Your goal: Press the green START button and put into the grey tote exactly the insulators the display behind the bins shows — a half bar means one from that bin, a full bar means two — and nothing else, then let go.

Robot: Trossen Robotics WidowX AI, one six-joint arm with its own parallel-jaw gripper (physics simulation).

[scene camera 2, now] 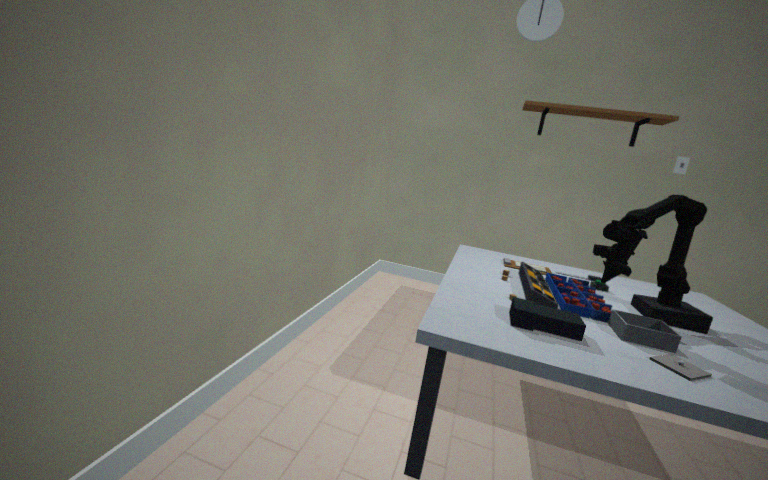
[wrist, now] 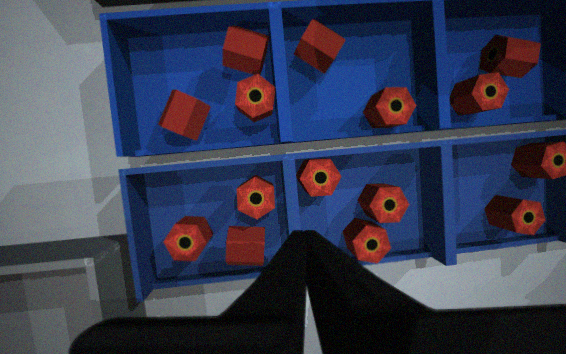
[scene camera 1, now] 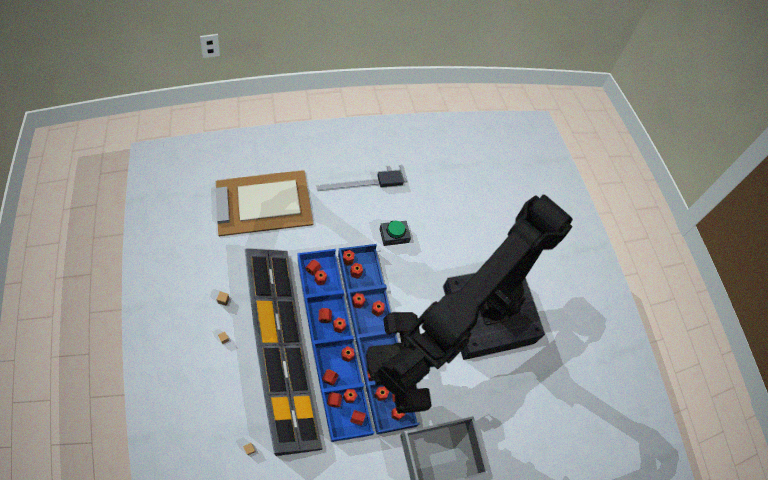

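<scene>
My gripper (scene camera 2: 604,280) (wrist: 303,241) is shut and empty. In the wrist view its tips show over the divider between the end two bins of the near row, above the bins. The blue bins (scene camera 1: 323,296) (wrist: 284,112) hold red hexagonal insulators (scene camera 1: 347,353) (wrist: 255,198), some upright, some lying. The end two near bins hold three each. The display (scene camera 1: 283,346) behind them shows one full orange bar in its second panel, left side, and two half bars in the bottom panel. No insulator shows in the visible part of the grey tote (scene camera 1: 480,447) (scene camera 2: 645,339). The green START button (scene camera 1: 396,228) stands beyond the bins.
A clipboard (scene camera 1: 269,199) and a caliper (scene camera 1: 390,178) lie past the bins and button. Small wooden cubes (scene camera 1: 222,297) (scene camera 1: 249,448) lie behind the display. A black box (scene camera 2: 546,320) stands by the display's end, and a flat plate (scene camera 2: 671,362) lies near the tote.
</scene>
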